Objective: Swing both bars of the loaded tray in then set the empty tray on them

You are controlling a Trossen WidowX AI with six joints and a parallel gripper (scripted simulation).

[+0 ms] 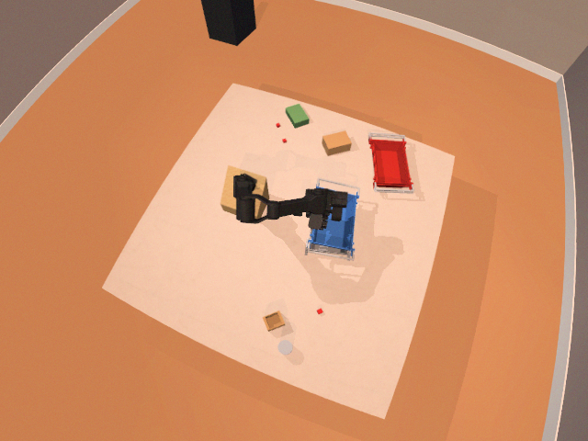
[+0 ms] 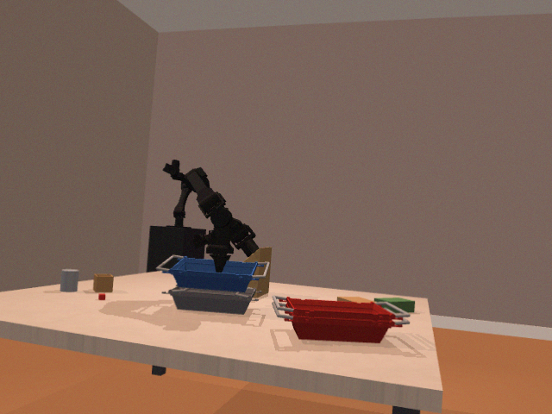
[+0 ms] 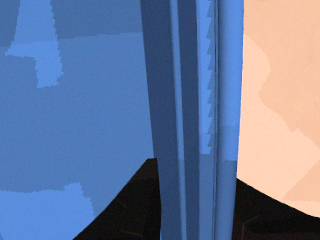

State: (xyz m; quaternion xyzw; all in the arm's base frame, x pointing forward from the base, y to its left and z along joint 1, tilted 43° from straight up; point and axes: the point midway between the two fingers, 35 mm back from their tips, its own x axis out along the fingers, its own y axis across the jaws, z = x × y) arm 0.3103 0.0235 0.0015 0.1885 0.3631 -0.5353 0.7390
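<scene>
Right now my gripper tip is 70 mm short of the blue tray, 20 mm to the right of it and 20 mm below it. Round my gripper tip: orange block 110 mm behind, 430 mm to the left, 60 mm below; then brown box 40 mm ahead, 430 mm to the right, 80 mm below; then red cube 180 mm ahead, 310 mm to the right, 90 mm below.
</scene>
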